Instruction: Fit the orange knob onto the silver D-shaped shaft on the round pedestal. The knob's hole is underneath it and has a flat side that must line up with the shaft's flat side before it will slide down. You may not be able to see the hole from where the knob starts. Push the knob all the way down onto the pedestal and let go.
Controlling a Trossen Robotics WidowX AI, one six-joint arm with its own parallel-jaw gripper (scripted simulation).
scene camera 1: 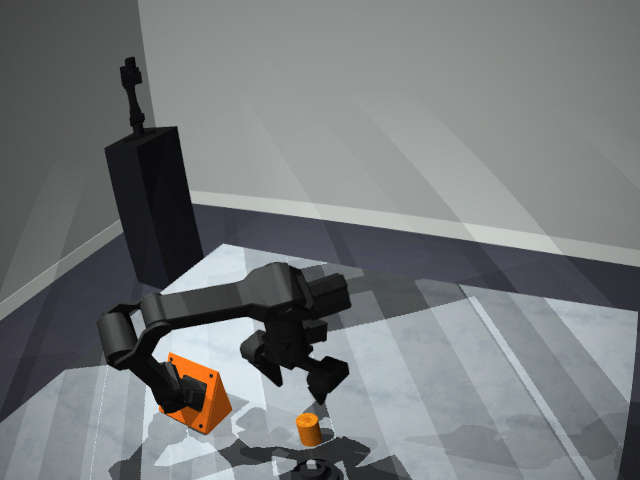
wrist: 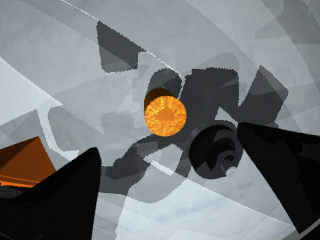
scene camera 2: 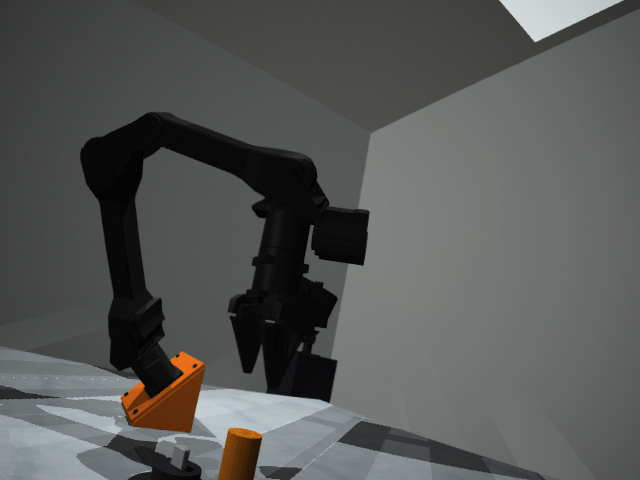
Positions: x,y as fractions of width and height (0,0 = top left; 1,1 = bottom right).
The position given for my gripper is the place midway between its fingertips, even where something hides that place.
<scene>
My gripper shows in scene camera 1 (0.47,0.82), in the wrist view (0.54,0.59) and in scene camera 2 (0.40,0.79).
</scene>
